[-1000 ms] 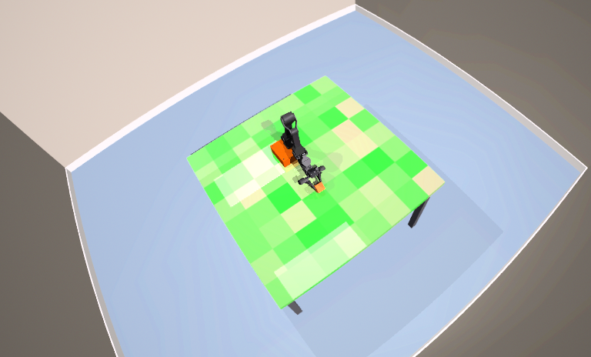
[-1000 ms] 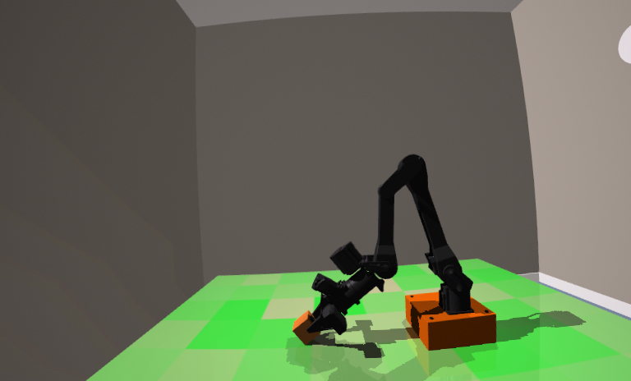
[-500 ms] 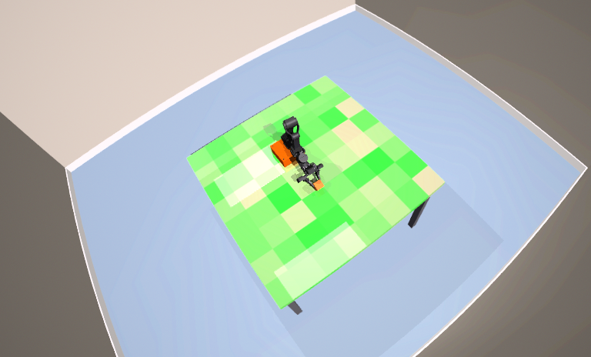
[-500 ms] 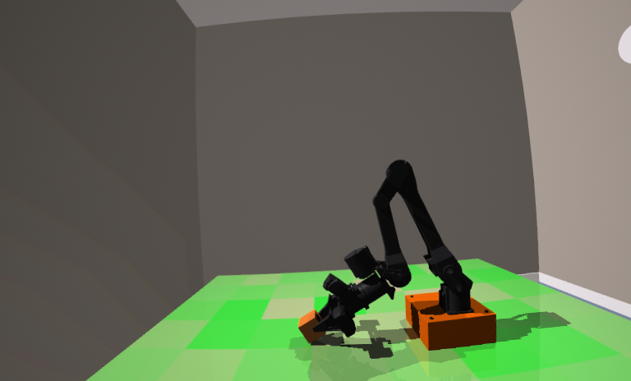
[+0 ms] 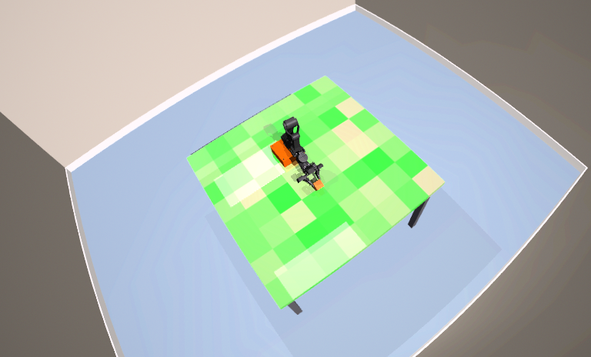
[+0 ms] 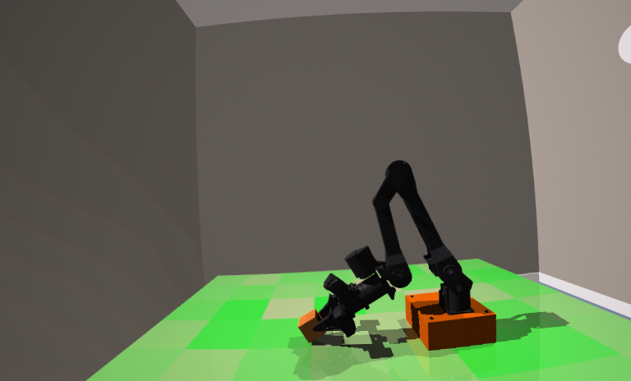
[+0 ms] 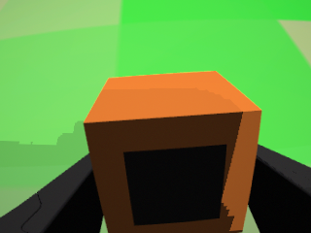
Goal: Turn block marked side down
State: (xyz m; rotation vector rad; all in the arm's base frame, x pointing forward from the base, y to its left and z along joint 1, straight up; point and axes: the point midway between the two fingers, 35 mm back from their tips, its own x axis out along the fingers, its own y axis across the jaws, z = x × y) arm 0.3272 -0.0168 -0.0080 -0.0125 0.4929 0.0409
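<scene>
Right now the orange block is 10 mm behind my gripper tip.
</scene>
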